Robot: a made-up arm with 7 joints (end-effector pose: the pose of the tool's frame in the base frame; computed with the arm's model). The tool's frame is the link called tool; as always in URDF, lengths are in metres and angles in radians.
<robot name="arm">
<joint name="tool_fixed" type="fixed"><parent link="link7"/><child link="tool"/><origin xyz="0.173 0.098 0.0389" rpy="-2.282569 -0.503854 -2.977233"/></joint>
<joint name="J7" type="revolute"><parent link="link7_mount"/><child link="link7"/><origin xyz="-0.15 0.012 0.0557" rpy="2.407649 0.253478 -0.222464"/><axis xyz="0 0 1"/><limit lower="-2.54" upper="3.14" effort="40" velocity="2.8"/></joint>
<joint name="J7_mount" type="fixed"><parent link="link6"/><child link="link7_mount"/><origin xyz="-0.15 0.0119 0.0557" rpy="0 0 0"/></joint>
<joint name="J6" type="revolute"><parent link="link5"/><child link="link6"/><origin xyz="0.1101 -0.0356 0.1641" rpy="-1.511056 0.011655 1.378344"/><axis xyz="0 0 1"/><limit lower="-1.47" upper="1.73" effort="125" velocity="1.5"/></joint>
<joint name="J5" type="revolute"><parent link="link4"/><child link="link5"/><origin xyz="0.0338 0.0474 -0.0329" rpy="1.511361 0 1.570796"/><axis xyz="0 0 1"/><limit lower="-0.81" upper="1.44" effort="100" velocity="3.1"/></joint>
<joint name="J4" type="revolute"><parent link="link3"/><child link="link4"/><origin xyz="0.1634 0.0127 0.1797" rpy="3.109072 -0.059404 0.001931"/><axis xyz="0 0 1"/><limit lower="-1.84" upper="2.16" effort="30" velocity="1.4"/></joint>
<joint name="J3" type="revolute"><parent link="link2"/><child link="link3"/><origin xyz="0.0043 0.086 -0.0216" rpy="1.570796 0 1.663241"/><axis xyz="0 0 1"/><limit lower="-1.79" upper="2.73" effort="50" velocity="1.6"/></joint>
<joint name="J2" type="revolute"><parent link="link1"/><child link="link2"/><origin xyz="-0.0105 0.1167 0.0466" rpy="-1.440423 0.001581 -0.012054"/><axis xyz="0 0 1"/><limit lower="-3.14" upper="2.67" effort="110" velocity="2.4"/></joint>
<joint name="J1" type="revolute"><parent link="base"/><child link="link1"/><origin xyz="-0.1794 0.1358 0.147" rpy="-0.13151 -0.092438 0.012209"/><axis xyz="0 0 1"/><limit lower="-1.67" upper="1.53" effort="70" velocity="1"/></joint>
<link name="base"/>
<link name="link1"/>
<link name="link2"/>
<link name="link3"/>
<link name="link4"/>
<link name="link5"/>
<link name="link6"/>
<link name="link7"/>
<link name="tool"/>
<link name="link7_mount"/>
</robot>
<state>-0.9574 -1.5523 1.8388 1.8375 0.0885 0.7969 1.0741</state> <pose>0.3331 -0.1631 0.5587 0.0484 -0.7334 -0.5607 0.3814</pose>
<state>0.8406 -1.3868 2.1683 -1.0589 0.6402 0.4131 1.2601</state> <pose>-0.6172 0.0545 0.7976 0.4274 0.8197 0.3358 0.1808</pose>
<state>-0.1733 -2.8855 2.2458 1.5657 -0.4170 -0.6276 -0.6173</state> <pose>-0.4846 0.4584 0.3934 0.3063 0.9171 -0.2418 0.0818</pose>
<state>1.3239 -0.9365 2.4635 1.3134 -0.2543 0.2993 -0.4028</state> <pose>-0.5092 0.5802 0.3222 0.3253 0.0027 0.8566 0.4005</pose>
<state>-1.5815 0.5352 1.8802 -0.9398 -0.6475 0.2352 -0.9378</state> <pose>0.1404 -0.3014 0.2099 0.2786 -0.8240 -0.1727 0.4621</pose>
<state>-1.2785 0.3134 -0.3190 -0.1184 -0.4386 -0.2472 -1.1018</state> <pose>-0.0291 -0.1517 -0.2612 -0.0538 0.3676 -0.0264 0.9280</pose>
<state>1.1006 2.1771 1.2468 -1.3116 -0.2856 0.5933 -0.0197</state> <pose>-0.6492 0.2959 -0.1497 0.3870 0.6099 -0.4673 0.5098</pose>
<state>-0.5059 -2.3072 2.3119 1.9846 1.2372 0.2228 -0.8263</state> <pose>-0.1235 0.1546 0.4753 0.2163 -0.6311 -0.1190 0.7353</pose>
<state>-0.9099 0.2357 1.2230 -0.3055 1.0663 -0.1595 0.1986</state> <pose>0.4711 0.2829 -0.1400 0.6500 0.0695 -0.7060 0.2725</pose>
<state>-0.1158 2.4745 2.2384 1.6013 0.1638 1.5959 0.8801</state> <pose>-0.3949 0.6875 0.4108 0.1517 -0.9423 0.1816 0.2368</pose>
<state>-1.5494 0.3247 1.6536 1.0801 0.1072 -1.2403 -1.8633</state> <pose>-0.1166 -0.0233 0.0547 0.0020 0.1743 -0.4949 0.8513</pose>
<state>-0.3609 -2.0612 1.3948 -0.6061 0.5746 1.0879 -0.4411</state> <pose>-0.0210 0.7280 0.4282 -0.1210 -0.1026 0.6978 0.6985</pose>
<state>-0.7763 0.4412 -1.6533 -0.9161 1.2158 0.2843 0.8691</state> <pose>-0.3212 -0.3773 -0.2869 -0.3935 -0.1663 -0.8011 0.4193</pose>
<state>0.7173 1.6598 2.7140 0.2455 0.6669 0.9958 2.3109</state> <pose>-0.3268 0.8483 -0.4112 0.4313 -0.4053 0.8015 0.0853</pose>
